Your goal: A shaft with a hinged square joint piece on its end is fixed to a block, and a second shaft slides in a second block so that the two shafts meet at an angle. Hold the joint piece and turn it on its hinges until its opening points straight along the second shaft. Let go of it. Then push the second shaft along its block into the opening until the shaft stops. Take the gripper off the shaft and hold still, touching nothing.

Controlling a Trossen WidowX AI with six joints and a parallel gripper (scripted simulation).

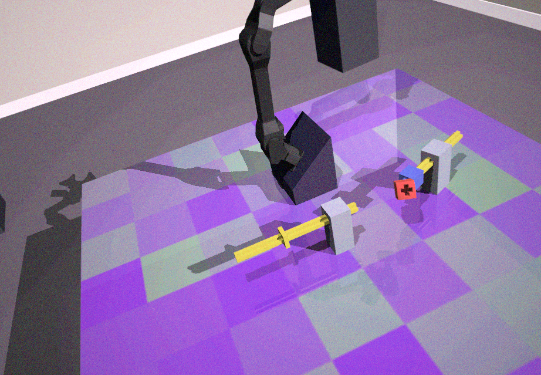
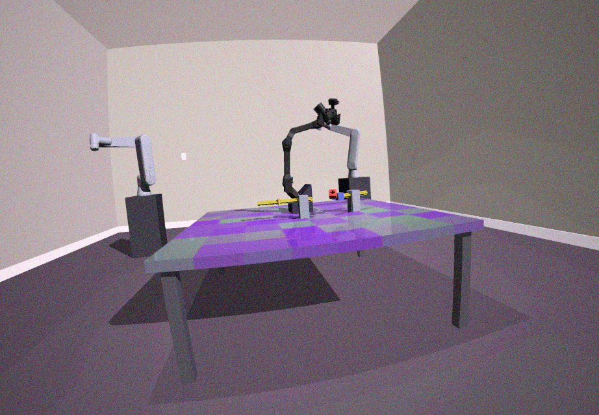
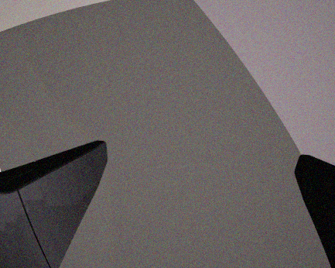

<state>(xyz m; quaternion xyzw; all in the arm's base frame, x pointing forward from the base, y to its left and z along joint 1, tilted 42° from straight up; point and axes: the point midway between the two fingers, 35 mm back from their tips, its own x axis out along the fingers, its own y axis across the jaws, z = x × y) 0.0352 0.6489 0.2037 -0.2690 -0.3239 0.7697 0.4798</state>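
My gripper tip is now 580 mm above the red square joint piece, 360 mm short of it and 260 mm to the left of it.
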